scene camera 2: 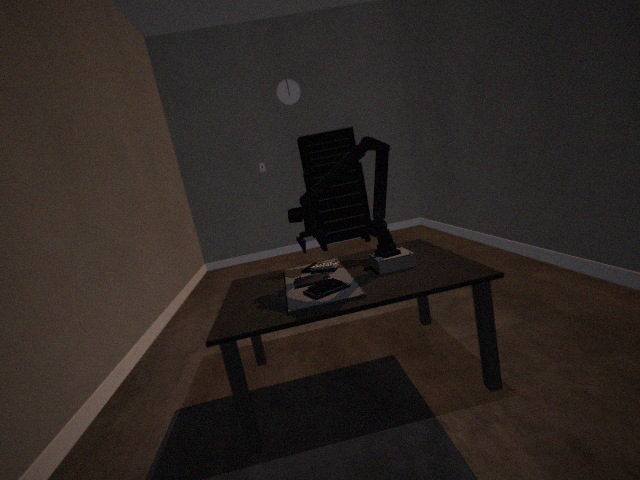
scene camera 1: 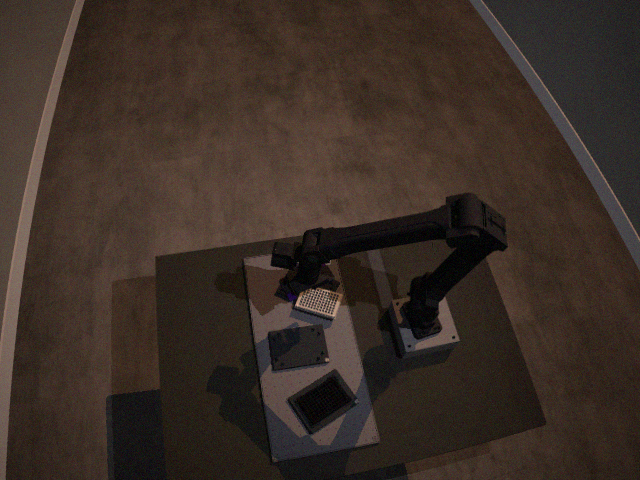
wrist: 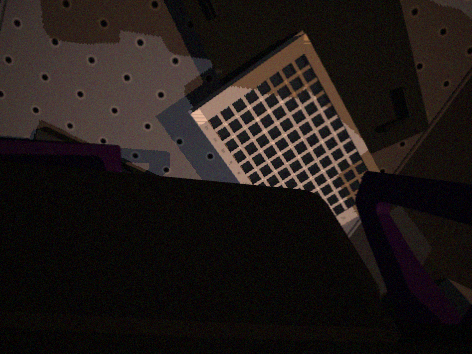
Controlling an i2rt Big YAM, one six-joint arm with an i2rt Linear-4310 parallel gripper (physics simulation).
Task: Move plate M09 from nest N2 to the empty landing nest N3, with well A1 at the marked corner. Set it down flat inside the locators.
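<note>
A pale multi-well plate (scene camera 1: 318, 303) (scene camera 2: 325, 266) (wrist: 285, 125) lies askew, partly over a dark nest (wrist: 367, 65) at the board's far end and partly out over the board. It casts a shadow on the board beside it, and its edge looks raised. My gripper (scene camera 1: 309, 289) (scene camera 2: 314, 250) (wrist: 245, 174) is open and empty, above the plate and apart from it. An empty dark nest (scene camera 1: 298, 347) (scene camera 2: 310, 280) with corner locators, one marked pale, is in the middle of the board. Nest labels and the A1 well cannot be read; the gripper hides part of the plate in the wrist view.
A third, turned nest (scene camera 1: 337, 379) at the board's near end holds a dark gridded plate (scene camera 1: 324, 400) (scene camera 2: 326, 287). The pale perforated board (scene camera 1: 281, 446) (wrist: 95, 110) lies on the table (scene camera 1: 201, 320) (scene camera 2: 248, 304). The arm's base block (scene camera 1: 444, 335) (scene camera 2: 395, 263) stands to the right.
</note>
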